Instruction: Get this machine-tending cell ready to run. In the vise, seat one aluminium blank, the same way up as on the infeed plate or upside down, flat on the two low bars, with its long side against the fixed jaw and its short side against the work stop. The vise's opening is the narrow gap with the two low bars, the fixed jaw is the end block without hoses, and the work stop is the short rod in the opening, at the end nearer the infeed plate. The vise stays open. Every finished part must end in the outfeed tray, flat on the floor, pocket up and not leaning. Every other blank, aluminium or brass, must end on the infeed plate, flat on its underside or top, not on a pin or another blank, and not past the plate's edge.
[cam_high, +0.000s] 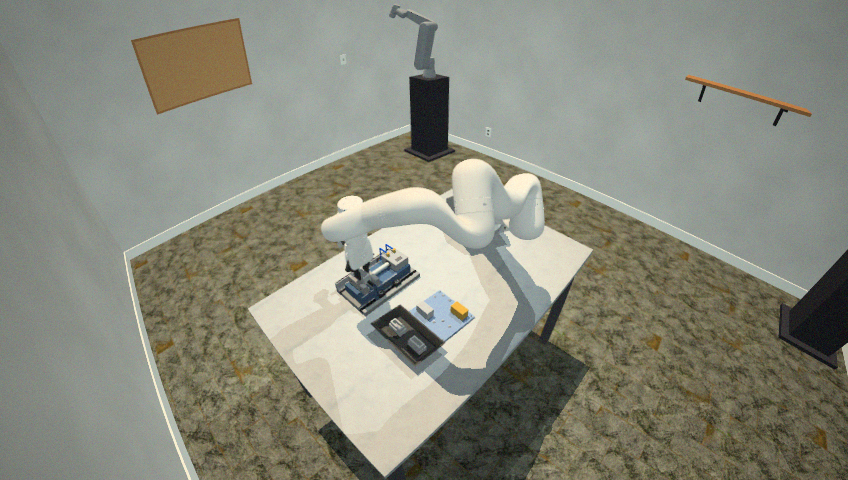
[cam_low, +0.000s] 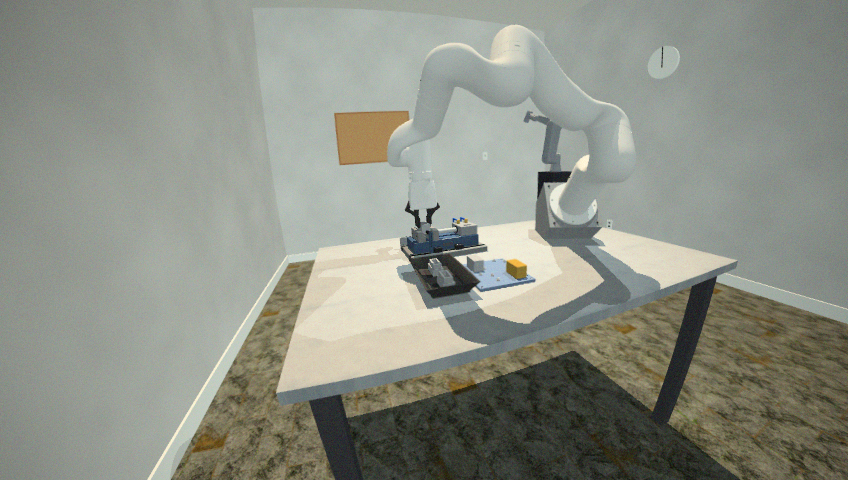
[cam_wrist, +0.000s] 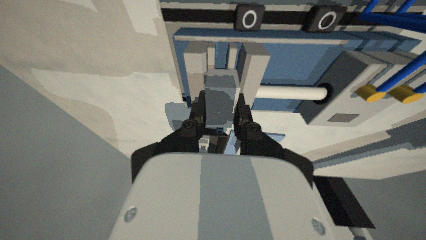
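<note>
Now: the blue vise 8 cm below my hand and 7 cm behind it. From my hand the other things lie so: brass blank 33 cm to the left, 20 cm behind, 10 cm below.
</note>
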